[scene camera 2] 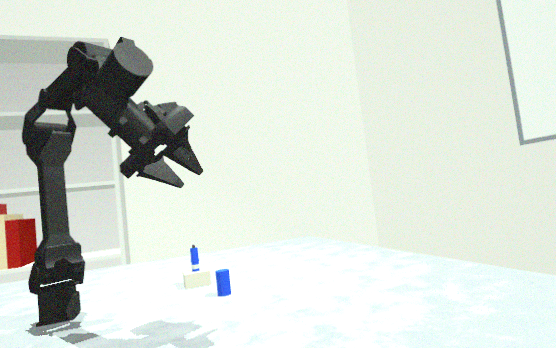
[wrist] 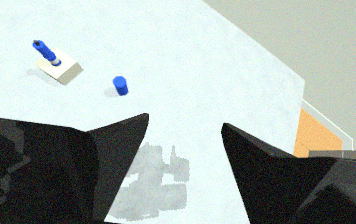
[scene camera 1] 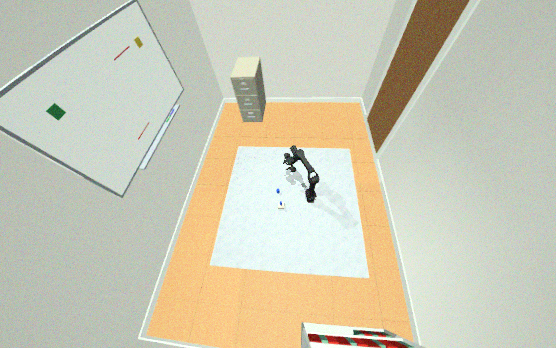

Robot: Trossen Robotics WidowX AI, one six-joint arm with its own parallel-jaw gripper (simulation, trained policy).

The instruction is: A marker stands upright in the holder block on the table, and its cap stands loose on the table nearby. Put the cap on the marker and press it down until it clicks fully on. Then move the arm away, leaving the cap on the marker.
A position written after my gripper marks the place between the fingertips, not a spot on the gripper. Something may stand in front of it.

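Note:
You can see my gripper (scene camera 2: pixel 191 180) from here, and it's there in the wrist view (wrist: pixel 185 122) too.

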